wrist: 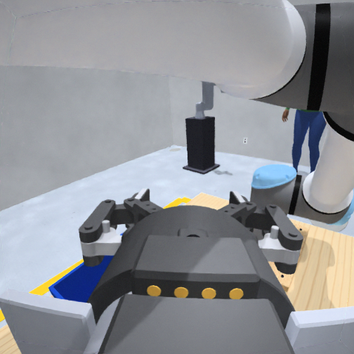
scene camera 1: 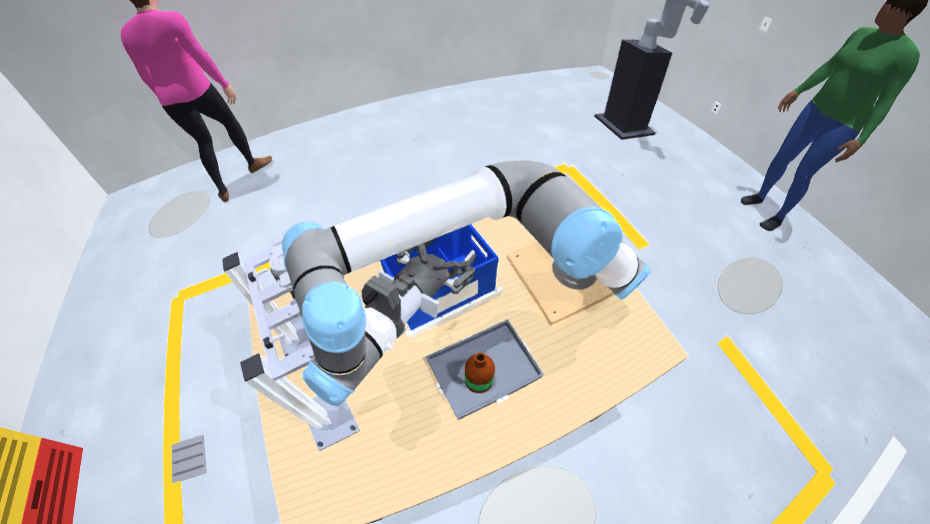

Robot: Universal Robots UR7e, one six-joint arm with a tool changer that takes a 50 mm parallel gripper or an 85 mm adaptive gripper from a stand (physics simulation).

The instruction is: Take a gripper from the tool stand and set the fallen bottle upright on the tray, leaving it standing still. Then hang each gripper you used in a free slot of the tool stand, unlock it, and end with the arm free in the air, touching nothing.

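A tool stand [scene camera 1: 329, 424] is 99 cm from the lens, and a brown bottle [scene camera 1: 479, 369] is 85 cm from the lens. My gripper [scene camera 1: 425, 274] is 62 cm from the lens. As for the tool stand and the brown bottle, their marked spots are 42 cm apart.
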